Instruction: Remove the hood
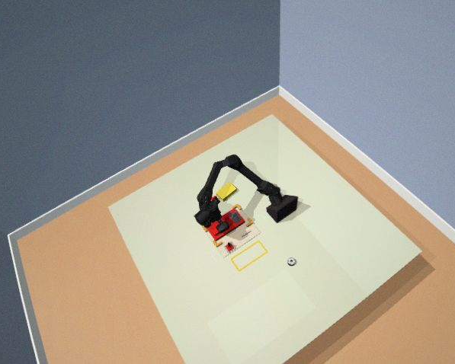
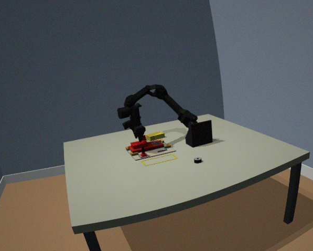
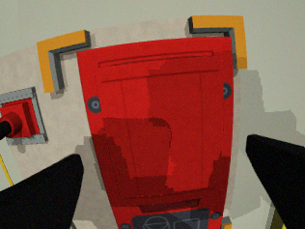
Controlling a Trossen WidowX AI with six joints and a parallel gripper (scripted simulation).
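My gripper tip is 30 mm above the red hood. Also, from my gripper tip: small grey mount: 30 mm ahead, 130 mm to the left, 30 mm below; then base plate: 40 mm behind, 40 mm to the left, 60 mm below; then yellow block: 190 mm behind, 160 mm to the right, 50 mm below.
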